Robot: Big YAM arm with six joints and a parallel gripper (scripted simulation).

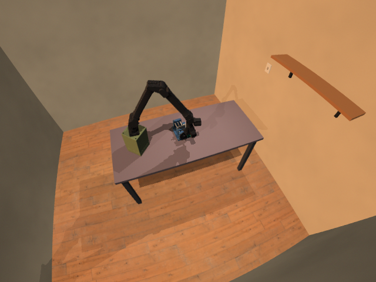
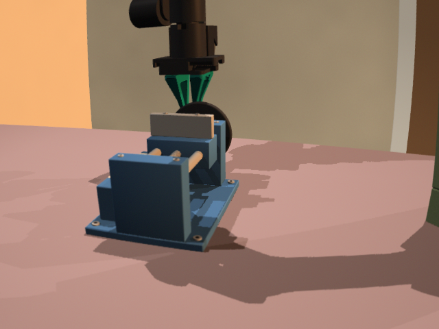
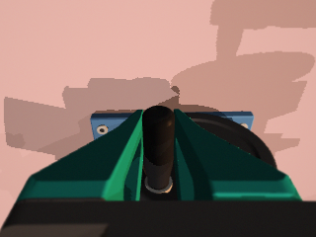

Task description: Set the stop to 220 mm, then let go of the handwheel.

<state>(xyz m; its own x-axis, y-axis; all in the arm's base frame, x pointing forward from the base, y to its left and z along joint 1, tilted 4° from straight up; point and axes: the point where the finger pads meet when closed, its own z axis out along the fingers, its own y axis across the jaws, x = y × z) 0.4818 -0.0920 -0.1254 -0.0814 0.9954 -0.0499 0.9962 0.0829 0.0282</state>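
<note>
My gripper is now 130 mm to the right of the grey stop plate, 30 mm past it and 10 mm above it. From my hand the other things lie so: black crank handle (10 mm to the left).
</note>
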